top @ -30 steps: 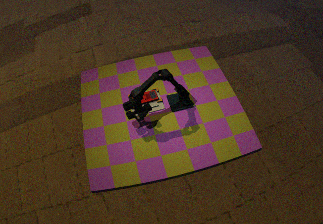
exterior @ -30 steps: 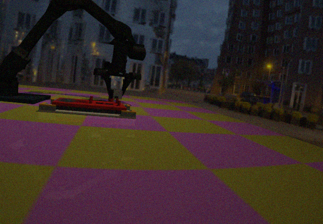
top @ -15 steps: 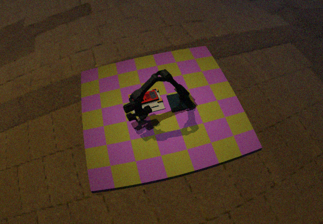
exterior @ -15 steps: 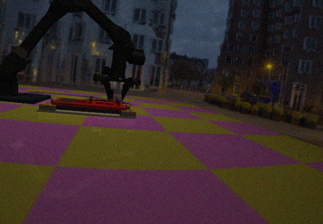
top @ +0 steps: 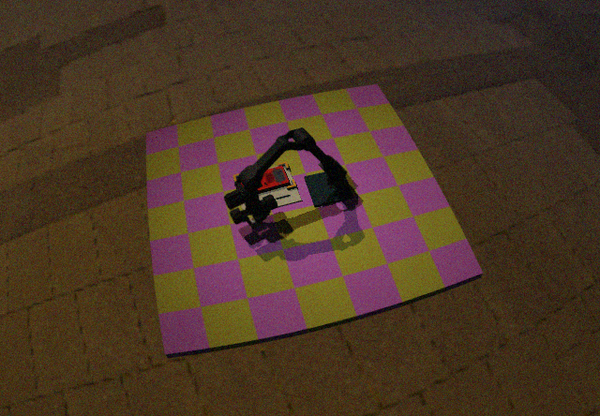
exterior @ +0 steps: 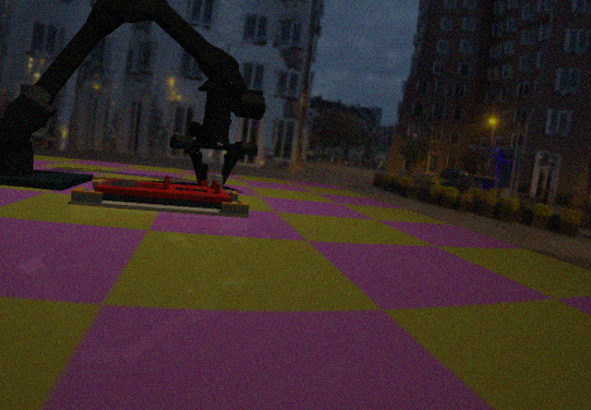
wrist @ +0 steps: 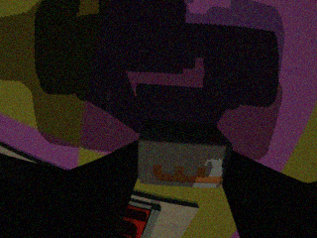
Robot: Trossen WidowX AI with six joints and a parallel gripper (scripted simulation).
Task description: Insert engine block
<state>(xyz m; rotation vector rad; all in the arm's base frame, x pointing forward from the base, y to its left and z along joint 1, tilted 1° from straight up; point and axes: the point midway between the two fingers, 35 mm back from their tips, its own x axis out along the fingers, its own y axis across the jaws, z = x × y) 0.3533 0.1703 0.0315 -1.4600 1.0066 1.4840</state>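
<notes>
My gripper tip is now right at the engine block. The rest, counted from my gripper tip: fixture plate (50 mm behind, 200 mm to the right).
</notes>
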